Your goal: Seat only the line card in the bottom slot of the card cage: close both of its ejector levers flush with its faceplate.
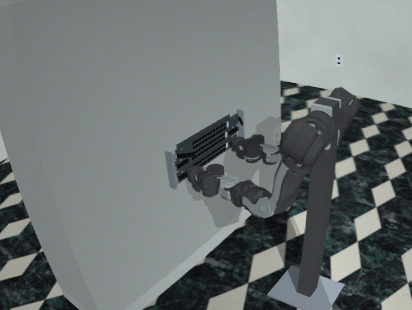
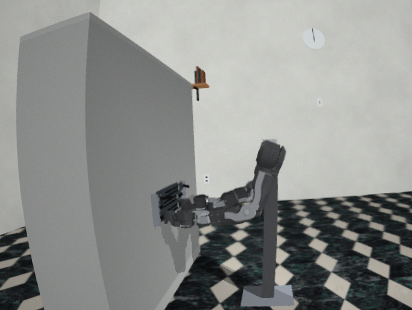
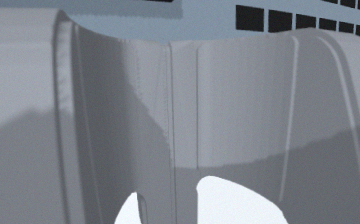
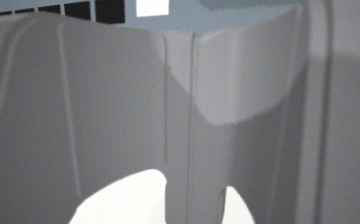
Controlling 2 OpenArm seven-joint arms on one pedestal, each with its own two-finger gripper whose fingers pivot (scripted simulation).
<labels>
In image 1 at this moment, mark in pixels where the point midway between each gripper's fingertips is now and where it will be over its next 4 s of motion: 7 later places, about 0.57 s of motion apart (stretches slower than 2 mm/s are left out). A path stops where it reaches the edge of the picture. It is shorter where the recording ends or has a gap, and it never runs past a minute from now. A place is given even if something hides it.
My left gripper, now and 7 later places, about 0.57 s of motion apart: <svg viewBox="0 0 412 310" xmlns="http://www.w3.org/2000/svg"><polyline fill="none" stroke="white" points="188,174 190,173 193,175 195,176 199,177 202,178 207,180 210,182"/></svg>
My right gripper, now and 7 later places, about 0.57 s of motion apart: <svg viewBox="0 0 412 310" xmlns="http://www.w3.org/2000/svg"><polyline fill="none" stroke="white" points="232,144 233,144 236,146 238,146 241,147 245,148 249,150 253,151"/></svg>
</labels>
